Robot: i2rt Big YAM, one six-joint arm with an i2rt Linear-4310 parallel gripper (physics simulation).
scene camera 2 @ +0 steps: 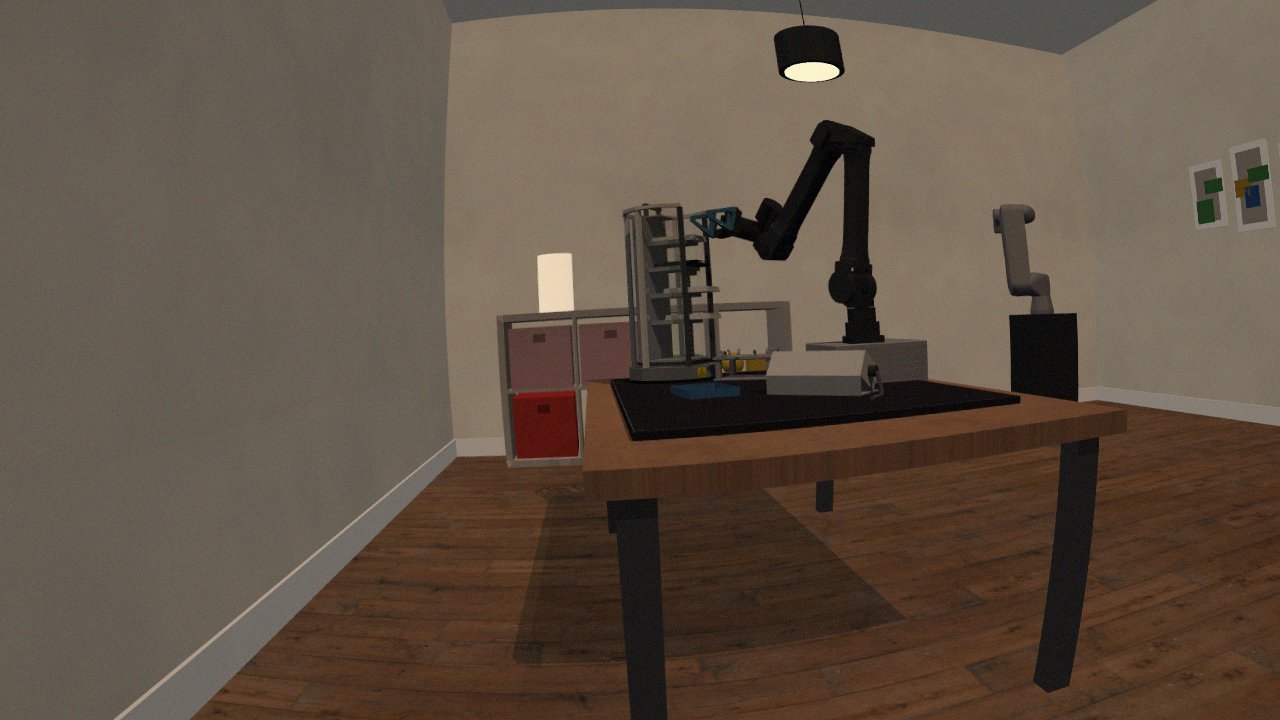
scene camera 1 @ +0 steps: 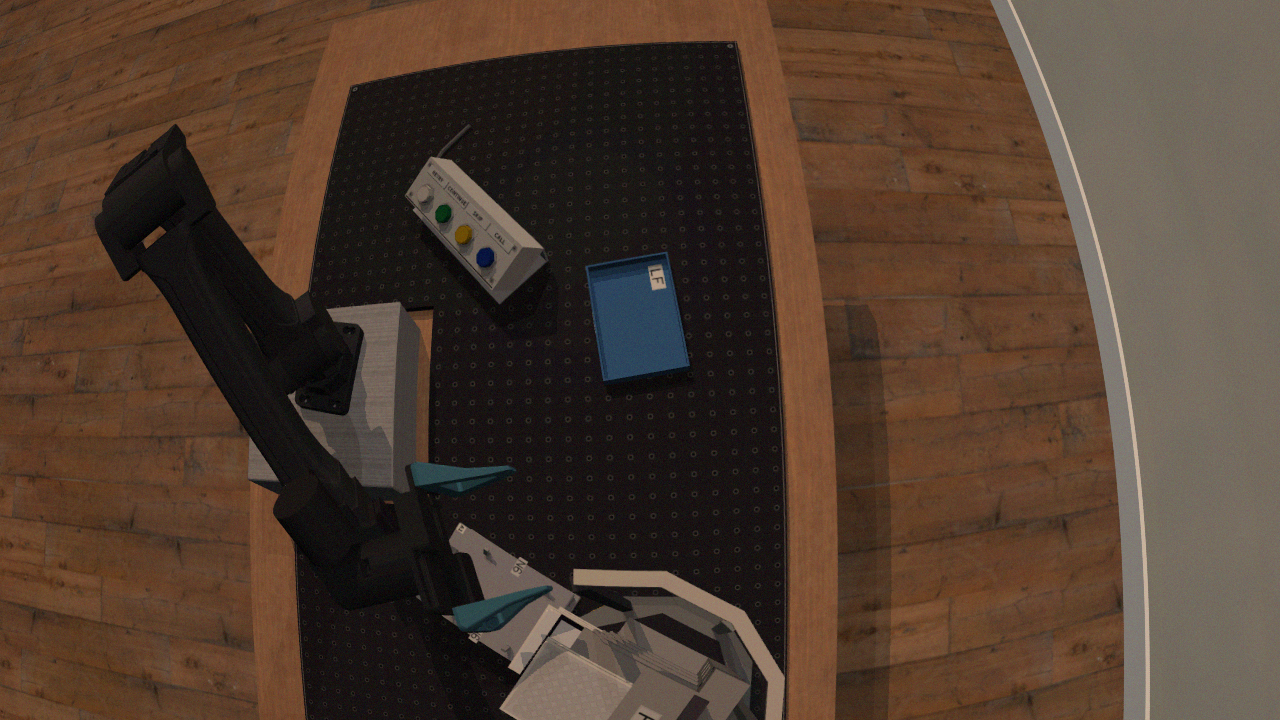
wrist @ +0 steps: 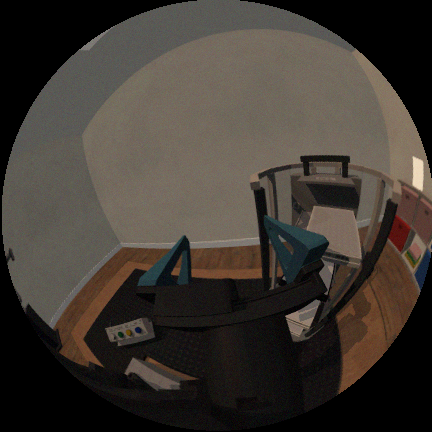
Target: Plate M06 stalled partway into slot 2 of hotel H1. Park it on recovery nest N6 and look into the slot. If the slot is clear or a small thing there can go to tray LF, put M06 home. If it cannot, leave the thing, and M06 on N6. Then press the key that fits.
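Pixels of known places: gripper, fingertip midpoint: (scene camera 2: 697, 215) (scene camera 1: 530, 528) (wrist: 224, 229); arm's base at its link origin: (scene camera 2: 863, 342) (scene camera 1: 330, 368).
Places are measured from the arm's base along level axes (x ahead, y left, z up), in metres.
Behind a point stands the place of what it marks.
Note:
My gripper (scene camera 1: 532, 528) {x 0.376, y -0.194, z 0.336 m} (scene camera 2: 701, 224) {x 0.376, y -0.194, z 0.336 m} (wrist: 224, 229) {x 0.376, y -0.194, z 0.336 m} is open and empty, high up at the front of hotel H1 (scene camera 1: 626, 577) {x 0.455, y -0.225, z 0.377 m} (scene camera 2: 633, 295) {x 0.558, y -0.276, z 0.142 m} (wrist: 261, 225) {x 0.415, y -0.232, z 0.316 m}, near its top. A pale plate (scene camera 1: 572, 694) {x 0.417, y -0.331, z 0.299 m} (wrist: 335, 225) {x 0.429, y -0.348, z 0.300 m} lies in an upper level; its label is not readable. In the scene camera 2 view several levels show, and some flat edges stick out at the front; I cannot tell which is M06. The inside of slot 2 is hidden. The nest board (scene camera 1: 487, 577) {x 0.255, y -0.225, z -0.028 m} with the N6 label lies below my gripper, partly covered. Tray LF (scene camera 1: 640, 326) {x 0.389, y 0.126, z -0.085 m} (scene camera 2: 705, 391) {x 0.380, y 0.215, z -0.074 m} looks empty.
The key box (scene camera 1: 519, 241) {x 0.233, y 0.196, z -0.009 m} (scene camera 2: 814, 374) {x 0.167, y 0.278, z -0.048 m} (wrist: 145, 326) {x 0.221, y 0.163, z -0.032 m} has white, green, yellow and blue keys, labelled RETRY, CONTINUE, SKIP and CALL. The arm's grey base block (scene camera 1: 371, 358) {x 0.063, y 0.021, z 0.000 m} (scene camera 2: 904, 360) {x -0.086, y 0.075, z -0.043 m} stands at the mat's edge. Upright black posts flank the hotel's opening.

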